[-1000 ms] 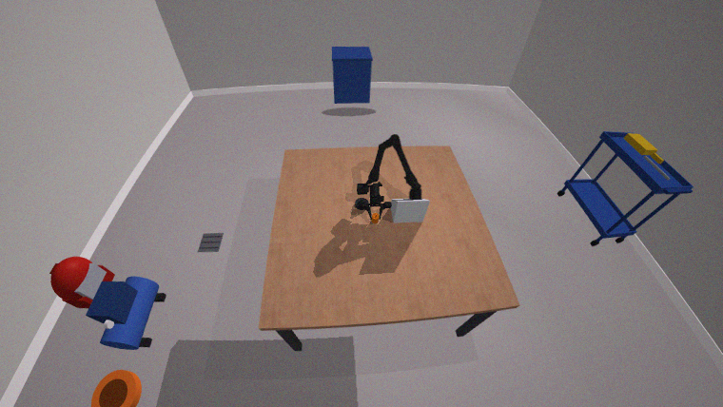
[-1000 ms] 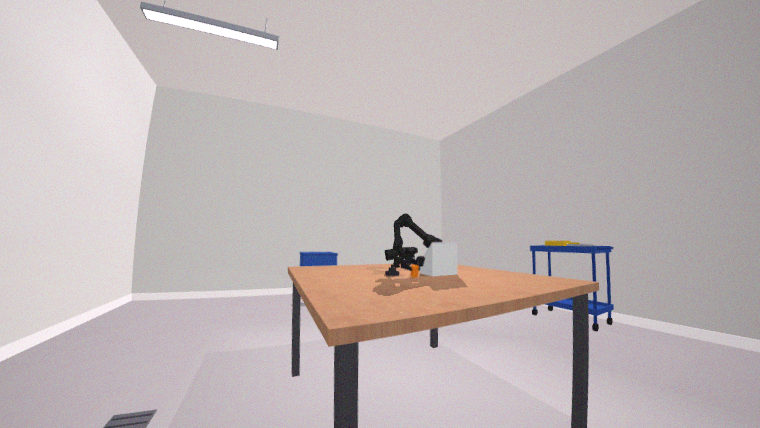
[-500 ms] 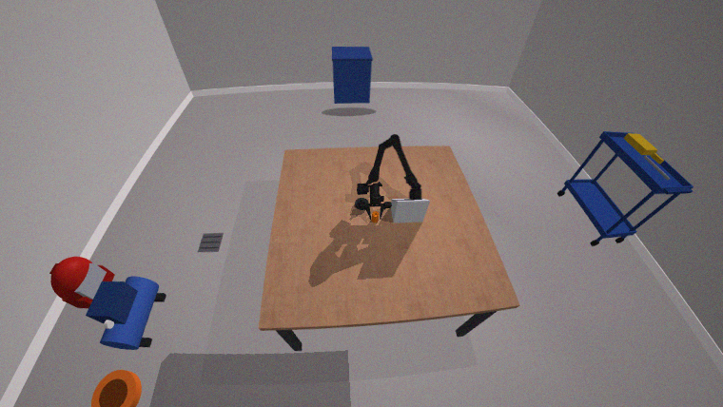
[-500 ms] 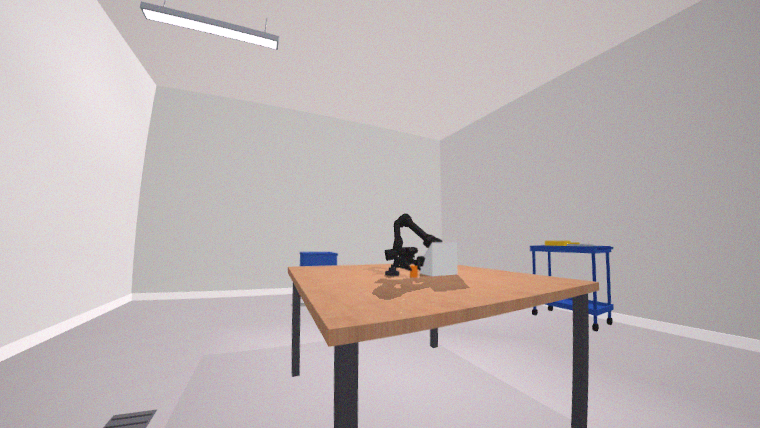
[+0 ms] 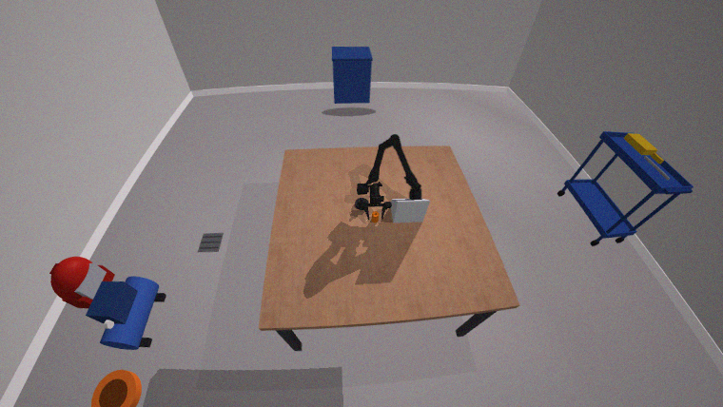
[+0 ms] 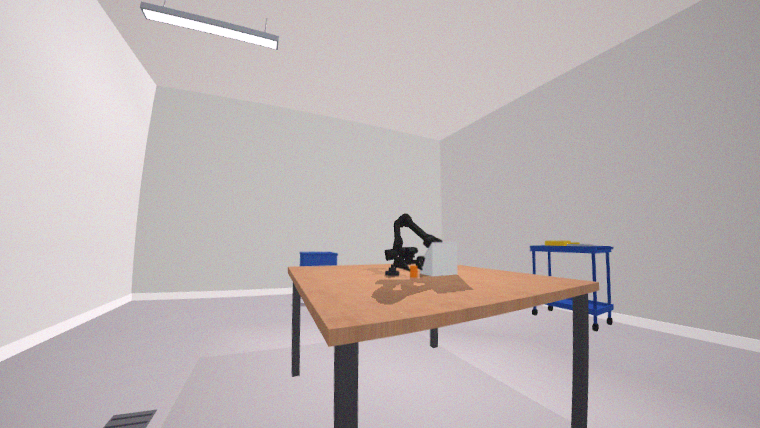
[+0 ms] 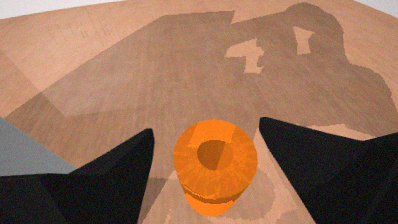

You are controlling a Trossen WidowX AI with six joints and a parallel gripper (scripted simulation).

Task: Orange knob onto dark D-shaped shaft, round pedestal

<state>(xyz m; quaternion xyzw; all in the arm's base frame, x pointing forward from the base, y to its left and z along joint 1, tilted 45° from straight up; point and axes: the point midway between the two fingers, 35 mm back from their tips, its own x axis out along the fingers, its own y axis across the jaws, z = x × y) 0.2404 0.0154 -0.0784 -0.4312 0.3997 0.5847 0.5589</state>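
Right now the orange knob is 30 mm to the right of my gripper tip and 10 mm below it. The rest, counted from my gripper tip: dark round pedestal (140 mm to the right, 80 mm ahead, 10 mm below).
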